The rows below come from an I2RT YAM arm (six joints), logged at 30 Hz.
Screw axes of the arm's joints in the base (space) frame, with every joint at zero. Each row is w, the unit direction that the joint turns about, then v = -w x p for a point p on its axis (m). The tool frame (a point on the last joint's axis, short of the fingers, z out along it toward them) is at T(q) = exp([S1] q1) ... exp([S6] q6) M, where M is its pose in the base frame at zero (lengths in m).
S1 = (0, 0, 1, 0, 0, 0)
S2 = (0, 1, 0, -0.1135, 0, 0.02)
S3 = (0, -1, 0, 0.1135, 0, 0.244)
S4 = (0, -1, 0, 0.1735, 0, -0.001)
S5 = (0, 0, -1, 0, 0.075, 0)
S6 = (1, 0, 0, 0, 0.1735, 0)
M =
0 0 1 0.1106
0 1 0 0
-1 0 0 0.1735
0 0 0 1
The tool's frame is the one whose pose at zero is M.
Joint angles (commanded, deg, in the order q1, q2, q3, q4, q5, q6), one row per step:
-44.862, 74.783, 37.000, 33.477, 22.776, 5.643
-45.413, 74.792, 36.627, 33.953, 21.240, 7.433
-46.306, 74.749, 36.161, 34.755, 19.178, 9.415
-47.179, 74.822, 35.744, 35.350, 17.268, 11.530
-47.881, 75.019, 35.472, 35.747, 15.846, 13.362
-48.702, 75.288, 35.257, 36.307, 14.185, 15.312
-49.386, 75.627, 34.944, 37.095, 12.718, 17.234
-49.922, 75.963, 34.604, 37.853, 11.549, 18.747
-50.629, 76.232, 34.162, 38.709, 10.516, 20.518
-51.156, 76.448, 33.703, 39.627, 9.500, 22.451
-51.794, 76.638, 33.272, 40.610, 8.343, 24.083
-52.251, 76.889, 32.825, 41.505, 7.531, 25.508
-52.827, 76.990, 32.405, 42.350, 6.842, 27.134
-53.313, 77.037, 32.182, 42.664, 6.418, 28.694
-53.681, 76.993, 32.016, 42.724, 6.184, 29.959
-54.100, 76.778, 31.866, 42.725, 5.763, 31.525
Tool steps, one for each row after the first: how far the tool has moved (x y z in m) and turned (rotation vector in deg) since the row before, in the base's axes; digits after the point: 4 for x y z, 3 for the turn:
-0.0016, -0.0010, -0.0014, 0.706, -1.793, 0.857
-0.0028, -0.0018, -0.0011, 0.630, -2.176, 1.033
-0.0026, -0.0019, -0.0017, 0.902, -2.077, 0.900
-0.0019, -0.0019, -0.0018, 0.914, -1.665, 0.602
-0.0021, -0.0024, -0.0015, 0.889, -1.871, 0.713
-0.0017, -0.0019, -0.0019, 0.844, -1.862, 0.661
-0.0014, -0.0015, -0.0021, 0.698, -1.439, 0.539
-0.0024, -0.0017, -0.0022, 0.776, -1.691, 0.220
-0.0018, -0.0010, -0.0019, 0.786, -1.884, 0.380
-0.0022, -0.0012, -0.0015, 0.559, -1.689, 0.435
-0.0016, -0.0008, -0.0020, 0.580, -1.383, 0.289
-0.0024, -0.0010, -0.0013, 0.579, -1.623, 0.045
-0.0020, -0.0010, -0.0009, 0.761, -1.385, -0.122
-0.0017, -0.0006, -0.0006, 0.691, -1.063, -0.183
-0.0020, -0.0004, 0.0001, 0.742, -1.405, -0.059

